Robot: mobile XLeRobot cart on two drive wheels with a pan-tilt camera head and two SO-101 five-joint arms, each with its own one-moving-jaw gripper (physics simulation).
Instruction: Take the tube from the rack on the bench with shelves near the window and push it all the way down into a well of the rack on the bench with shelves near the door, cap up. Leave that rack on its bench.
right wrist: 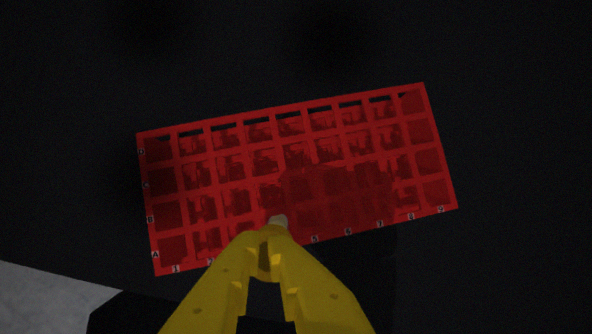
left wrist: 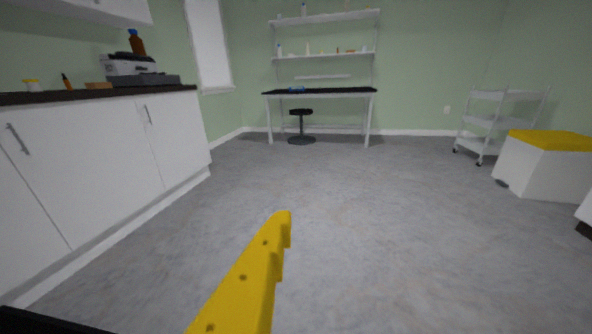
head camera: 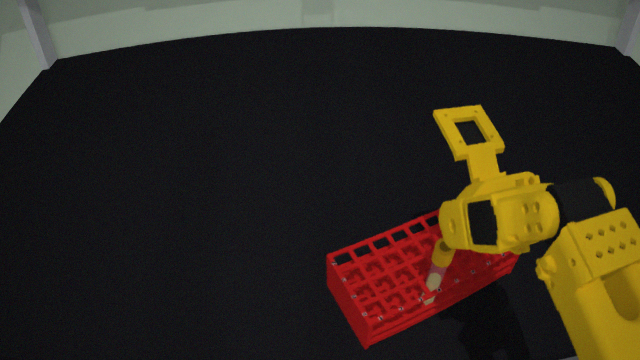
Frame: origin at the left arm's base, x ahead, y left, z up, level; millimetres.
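Seen in the pictures: left end effector, tool point: point(left wrist: 290, 224); right end effector, tool point: point(right wrist: 258, 247) point(head camera: 446, 220).
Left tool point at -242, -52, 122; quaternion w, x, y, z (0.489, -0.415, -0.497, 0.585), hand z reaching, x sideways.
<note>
A point is followed by its place in that frame, as x, y, z.
The red rack point(head camera: 345, 305) {272, -183, 11} point(right wrist: 295, 110) {347, -266, 43} stands on a black bench top point(head camera: 200, 175) {499, -5, -13} point(right wrist: 500, 150) {367, -466, -13}. The tube point(head camera: 436, 272) {261, -262, 75} stands in its front row near column 4, yellow cap point(head camera: 443, 255) {258, -262, 105} up. In the right wrist view its pale lower end point(right wrist: 278, 220) {276, -267, 57} shows past the jaw tips. My right gripper point(head camera: 446, 235) point(right wrist: 268, 235) {273, -262, 131} is shut, tips together at the cap; part of the cap rim shows between the jaws, but I see no grip on it. My left gripper point(left wrist: 286, 222) is fully open over the floor. A small blue rack point(left wrist: 296, 89) {-3077, -659, -2} lies on the far bench point(left wrist: 340, 90) {-3033, -65, -13}.
In the left wrist view, white cabinets point(left wrist: 100, 150) {-1011, -1357, -177} stand at the left, a stool point(left wrist: 301, 112) {-3087, -598, -299} at the far bench, and a cart point(left wrist: 505, 122) {-2518, 1501, -312} and a yellow-topped white box point(left wrist: 545, 172) {-1880, 1437, -543} at the right. Shelves point(left wrist: 325, 17) {-3517, -321, 882} rise over the far bench, right of a white window point(left wrist: 207, 45) {-3124, -1922, 608}.
</note>
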